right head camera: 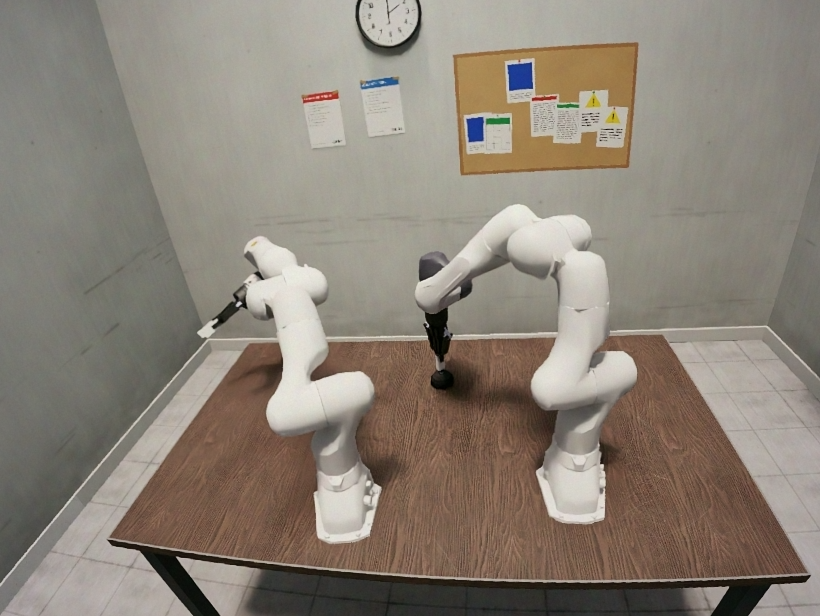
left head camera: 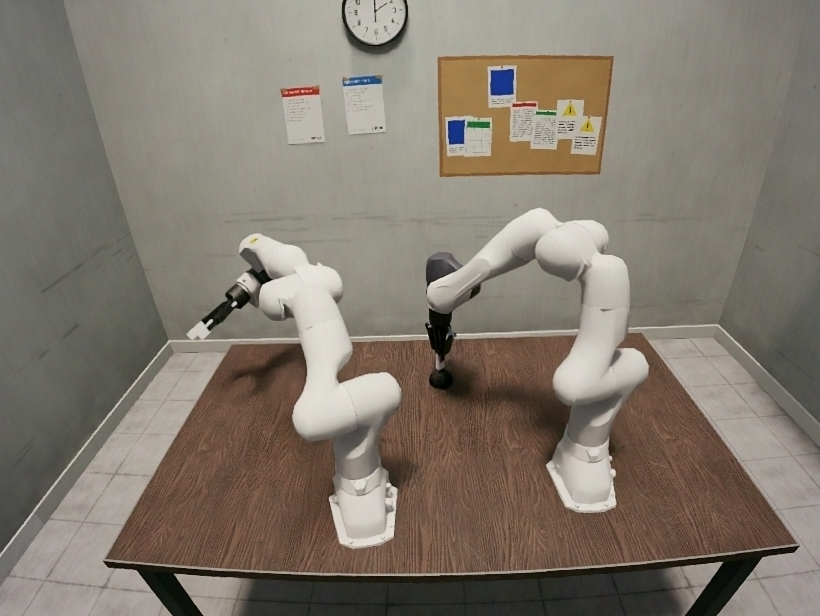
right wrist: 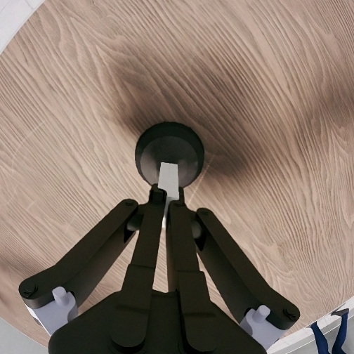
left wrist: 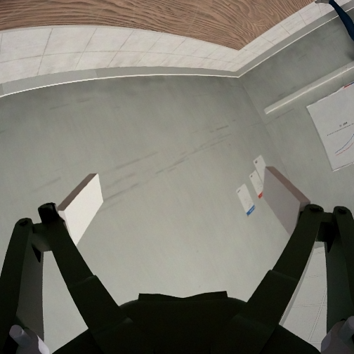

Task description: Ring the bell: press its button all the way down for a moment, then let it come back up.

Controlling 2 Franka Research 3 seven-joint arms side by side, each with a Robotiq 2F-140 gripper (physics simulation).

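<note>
The bell (left head camera: 440, 379) (right head camera: 442, 379) (right wrist: 170, 137) is a small dark round dome on the table, behind the arms in the head views. My right gripper (left head camera: 440, 364) (right head camera: 440, 366) (right wrist: 167, 175) is shut and empty, pointing straight down, with its pale fingertips over the middle of the bell, at or very near its top. The fingertips hide the button, so how far down it stands cannot be told. My left gripper (left head camera: 197, 330) (right head camera: 206, 328) (left wrist: 181, 184) is open and empty, far to the left, raised above the table's left edge region.
The brown wooden table (left head camera: 464, 503) (right head camera: 457, 510) carries both arm bases. The left arm stands between the left gripper and the bell's side of the table. A wall with a cork board (left head camera: 523, 169) (right head camera: 543, 165) rises behind the table.
</note>
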